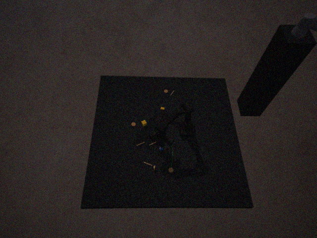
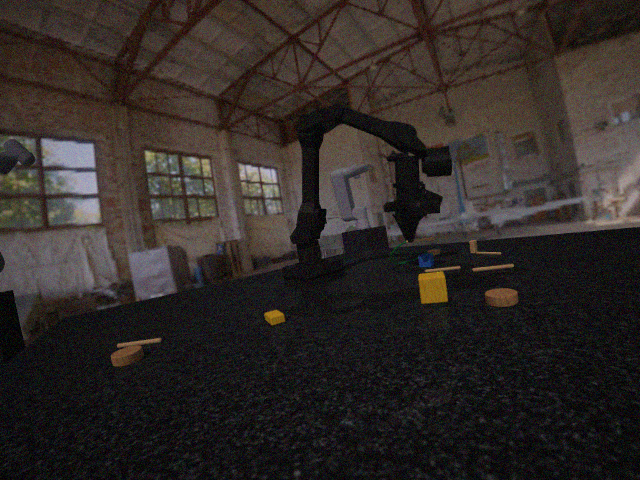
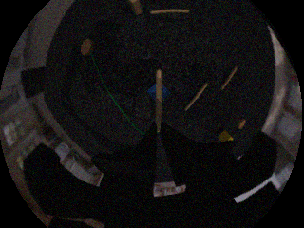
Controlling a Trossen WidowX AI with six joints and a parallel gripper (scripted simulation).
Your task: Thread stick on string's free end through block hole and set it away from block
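My gripper tip is 50 mm above the blue block, 30 mm to the right of it and 20 mm short of it. Also, from my gripper tip: round wooden button (220 mm to the left, 60 mm below, 60 mm behind); yellow cube (220 mm to the right, 170 mm ahead, 50 mm below); wooden block (210 mm to the left, 80 mm ahead, 50 mm below).
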